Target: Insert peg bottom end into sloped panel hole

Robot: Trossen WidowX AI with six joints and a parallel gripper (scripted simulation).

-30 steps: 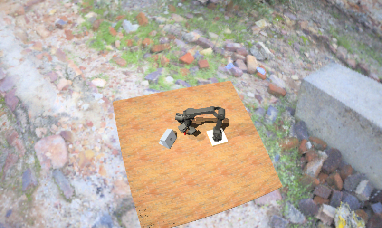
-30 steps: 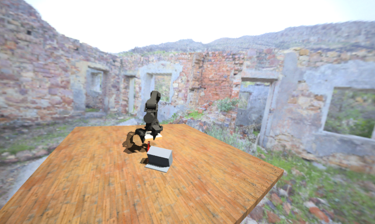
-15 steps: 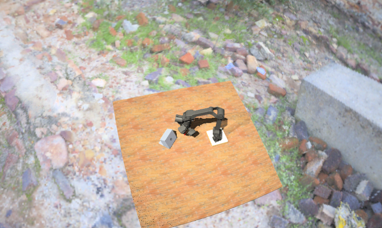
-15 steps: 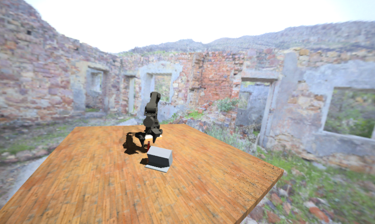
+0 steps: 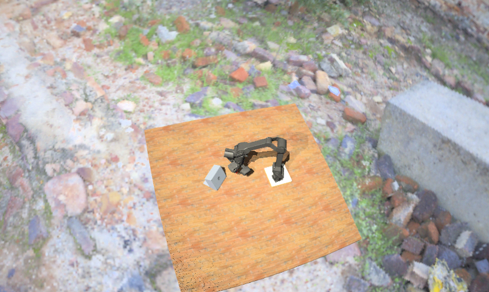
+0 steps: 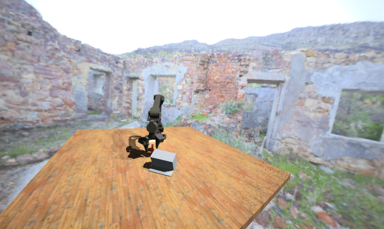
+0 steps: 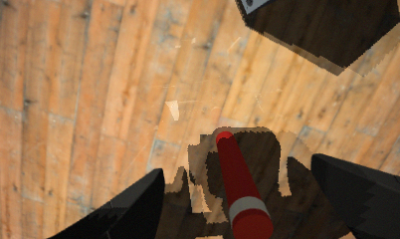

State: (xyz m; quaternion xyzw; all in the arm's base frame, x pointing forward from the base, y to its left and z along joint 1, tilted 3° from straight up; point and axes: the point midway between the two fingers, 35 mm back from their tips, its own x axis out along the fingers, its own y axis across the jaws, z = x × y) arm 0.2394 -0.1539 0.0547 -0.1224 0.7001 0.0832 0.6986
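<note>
Now: the grey sloped panel 160 mm ahead of my gripper tip and 10 mm to the left of it. Also, from my gripper tip: round red peg: 20 mm above.
</note>
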